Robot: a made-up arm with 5 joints.
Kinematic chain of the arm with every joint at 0, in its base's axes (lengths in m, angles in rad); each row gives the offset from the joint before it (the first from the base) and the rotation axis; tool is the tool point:
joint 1: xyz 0 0 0.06 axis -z
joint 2: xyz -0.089 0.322 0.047 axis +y
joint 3: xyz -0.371 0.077 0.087 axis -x
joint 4: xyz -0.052 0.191 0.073 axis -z
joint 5: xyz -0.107 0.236 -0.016 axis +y
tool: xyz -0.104 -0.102 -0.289
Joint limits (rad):
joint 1: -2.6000..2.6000
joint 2: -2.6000..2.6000
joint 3: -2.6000..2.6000
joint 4: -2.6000..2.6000
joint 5: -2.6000..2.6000
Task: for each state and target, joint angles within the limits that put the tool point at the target. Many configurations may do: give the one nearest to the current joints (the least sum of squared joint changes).
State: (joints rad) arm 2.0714 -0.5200 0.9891 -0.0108 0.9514
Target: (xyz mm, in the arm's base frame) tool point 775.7 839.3 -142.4
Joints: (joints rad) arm 1.6200 -0.2241 0.6414 0.0879 1.2866
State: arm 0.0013 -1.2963 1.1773 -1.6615 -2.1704
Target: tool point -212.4 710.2 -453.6
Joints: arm -0.1037 -1.1754 1.0435 -1.4615 -2.2404
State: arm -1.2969 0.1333 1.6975 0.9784 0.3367
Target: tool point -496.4 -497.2 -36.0
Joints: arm -0.9994 0.4402 1.6807 0.9394 0.2506
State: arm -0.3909 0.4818 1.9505 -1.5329 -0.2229
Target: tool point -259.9 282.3 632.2
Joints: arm 0.0930 0.7104 2.1395 -1.8268 0.1130
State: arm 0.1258 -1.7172 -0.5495 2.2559 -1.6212
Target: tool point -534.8 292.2 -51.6
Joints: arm -0.0403 -0.8304 -0.3420 2.1353 -2.2153
